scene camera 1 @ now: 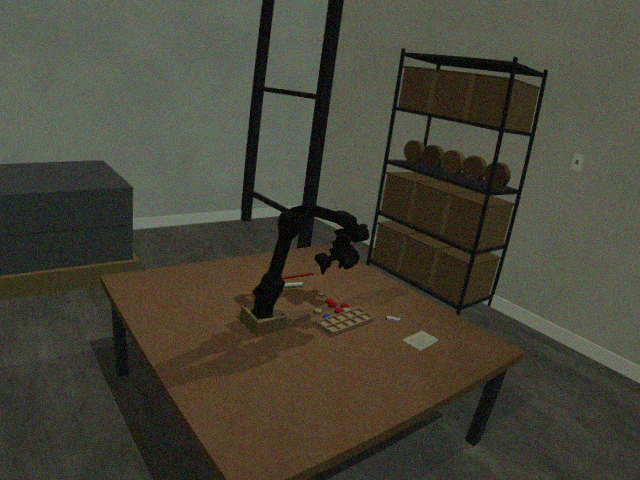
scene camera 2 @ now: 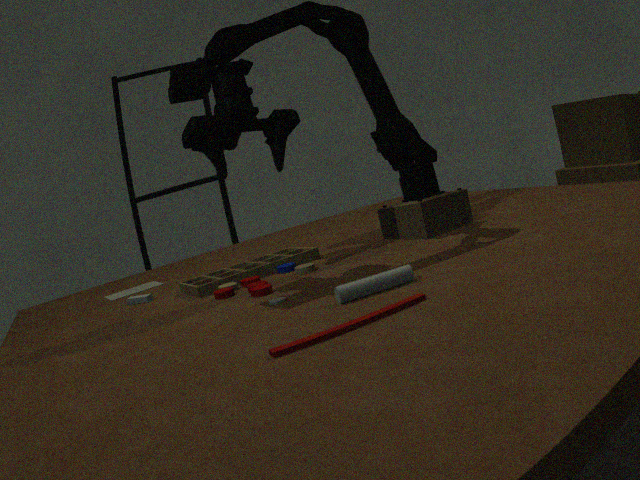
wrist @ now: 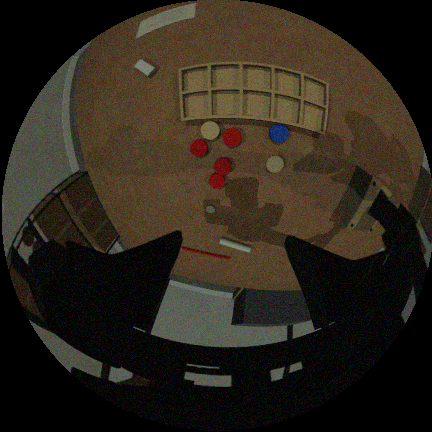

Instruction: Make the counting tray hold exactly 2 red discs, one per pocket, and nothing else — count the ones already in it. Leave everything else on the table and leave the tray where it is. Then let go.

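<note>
The counting tray (scene camera 1: 353, 326) (scene camera 2: 206, 289) (wrist: 242, 91) has two rows of pockets; all look empty in the wrist view. Several red discs lie outside it: one red disc (wrist: 232, 137) near its long side, another (scene camera 2: 224, 292) (wrist: 199, 148) beside a cream disc (scene camera 2: 227, 285) (wrist: 210, 130), and a red disc (wrist: 222, 165) close against another red disc (wrist: 217, 181). A blue disc (scene camera 1: 326, 316) (scene camera 2: 285, 267) (wrist: 279, 133) lies near the same side, a second cream disc (scene camera 1: 317, 310) (scene camera 2: 305, 267) (wrist: 275, 164) farther out. My gripper (scene camera 1: 334, 268) (scene camera 2: 251, 174) (wrist: 234, 238) is open and empty, high above the table.
A small grey piece (scene camera 2: 277, 300) (wrist: 210, 209), a white cylinder (scene camera 2: 374, 284) (wrist: 235, 245) and a red stick (scene camera 2: 346, 327) (wrist: 206, 252) lie beyond the discs. A white block (scene camera 1: 393, 318) (scene camera 2: 139, 298) (wrist: 145, 67) and a pale sheet (scene camera 1: 421, 340) (wrist: 167, 19) lie past the tray's end.
</note>
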